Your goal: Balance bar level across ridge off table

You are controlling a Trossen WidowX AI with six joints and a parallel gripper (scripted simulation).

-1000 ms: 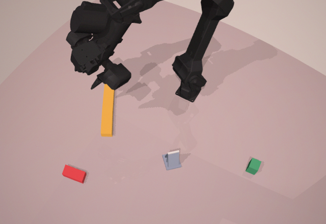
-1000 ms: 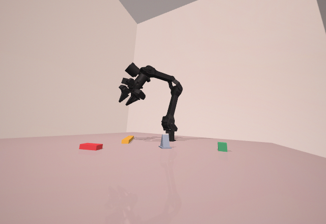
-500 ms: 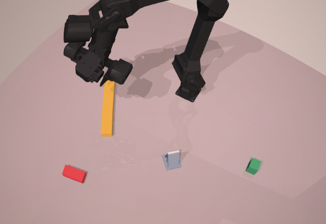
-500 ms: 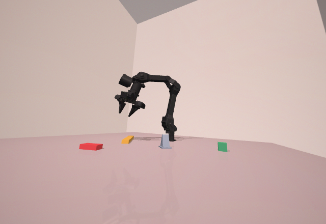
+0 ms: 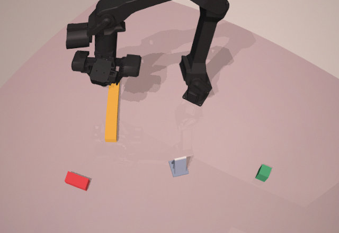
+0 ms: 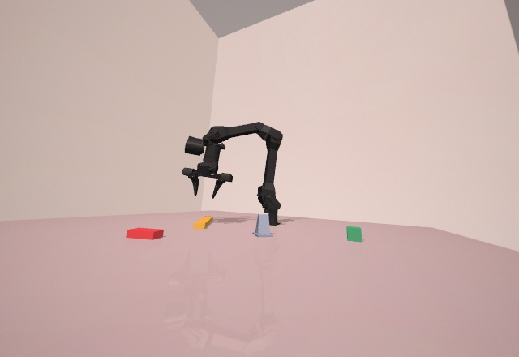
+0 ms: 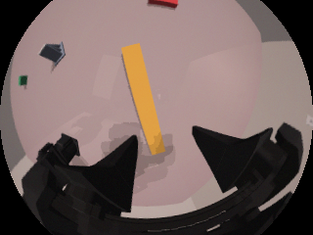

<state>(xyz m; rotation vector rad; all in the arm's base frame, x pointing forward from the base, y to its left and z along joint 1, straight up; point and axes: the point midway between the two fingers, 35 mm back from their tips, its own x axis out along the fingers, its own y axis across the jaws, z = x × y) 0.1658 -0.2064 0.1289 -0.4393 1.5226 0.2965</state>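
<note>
The orange bar lies 9 cm below my gripper tip, 2 cm to the left of it and 1 cm ahead of it. The rest, counted from my gripper tip: flat red block: 27 cm ahead, 9 cm below, 8 cm to the left; then green cube: 51 cm to the left, 8 cm below, 1 cm behind.
</note>
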